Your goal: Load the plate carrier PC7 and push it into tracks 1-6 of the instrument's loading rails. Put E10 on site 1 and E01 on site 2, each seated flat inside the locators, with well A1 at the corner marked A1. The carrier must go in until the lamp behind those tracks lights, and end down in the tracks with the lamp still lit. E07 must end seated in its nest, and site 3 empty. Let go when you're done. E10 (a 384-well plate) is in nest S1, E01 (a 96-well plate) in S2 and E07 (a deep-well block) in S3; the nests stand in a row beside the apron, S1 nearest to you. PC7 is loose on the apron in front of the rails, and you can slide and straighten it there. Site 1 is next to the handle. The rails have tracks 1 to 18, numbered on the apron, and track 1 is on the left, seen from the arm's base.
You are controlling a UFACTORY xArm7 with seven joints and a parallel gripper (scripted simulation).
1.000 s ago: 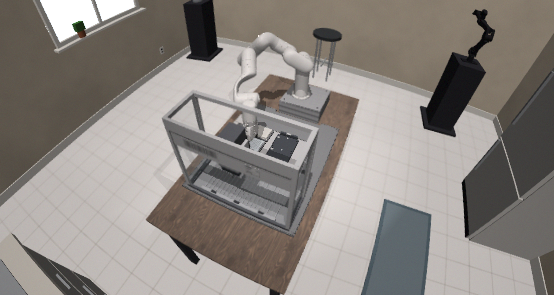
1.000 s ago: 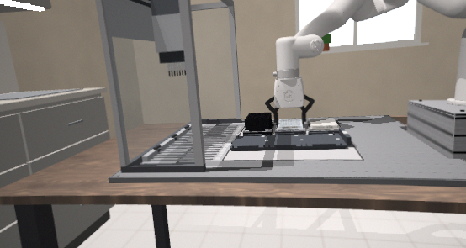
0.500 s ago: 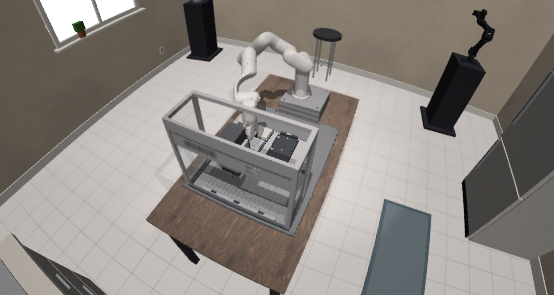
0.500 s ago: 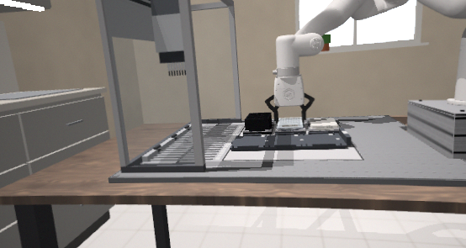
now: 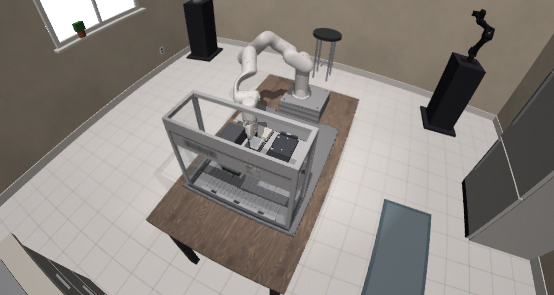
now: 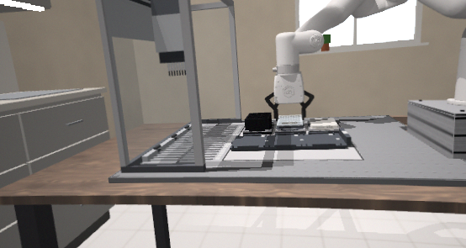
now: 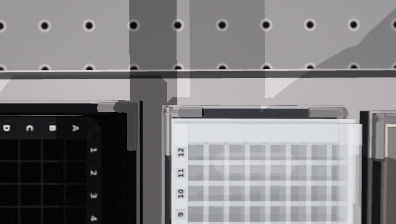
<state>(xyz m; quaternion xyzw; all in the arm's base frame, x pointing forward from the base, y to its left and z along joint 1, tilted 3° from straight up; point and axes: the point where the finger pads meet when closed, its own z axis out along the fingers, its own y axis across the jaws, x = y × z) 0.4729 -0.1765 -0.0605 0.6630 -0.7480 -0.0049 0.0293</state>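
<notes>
My hand is 4 cm above the nest S2. From my hand the other things lie so: A1 tag: 6 cm to the left, 5 cm ahead, 3 cm below; black deep-well block E07: 11 cm ahead, 2 cm to the right, 1 cm below; white 96-well plate E01: 1 cm below.
</notes>
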